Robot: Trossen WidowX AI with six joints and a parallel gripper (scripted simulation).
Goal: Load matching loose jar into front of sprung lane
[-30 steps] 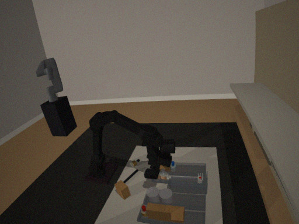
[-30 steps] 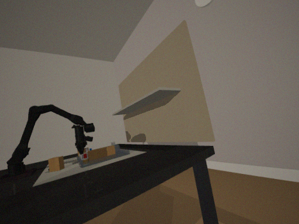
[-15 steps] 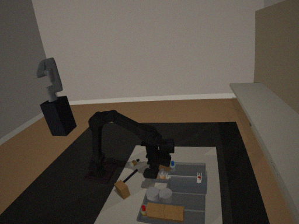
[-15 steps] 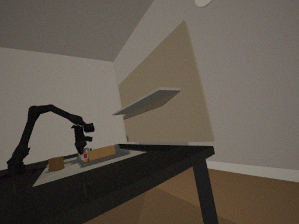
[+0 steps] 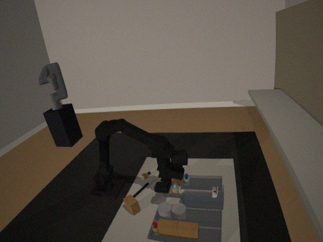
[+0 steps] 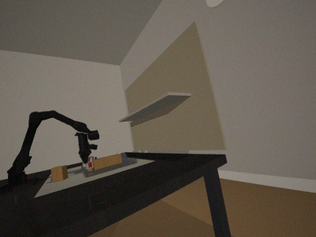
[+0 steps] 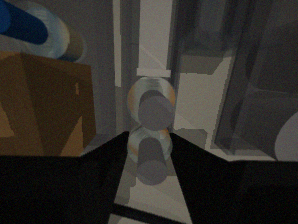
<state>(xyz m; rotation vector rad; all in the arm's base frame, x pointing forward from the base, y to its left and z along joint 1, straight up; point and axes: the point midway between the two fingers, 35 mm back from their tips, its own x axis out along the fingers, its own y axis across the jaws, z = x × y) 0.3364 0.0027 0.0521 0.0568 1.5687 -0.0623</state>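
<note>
Now: gripper tip 150 mm past the black bar and 30 mm above it. Also, from my gripper tip: red mark: 220 mm ahead, 50 mm to the right, 40 mm above; grey lane: 140 mm ahead, 40 mm to the right, 10 mm below.
</note>
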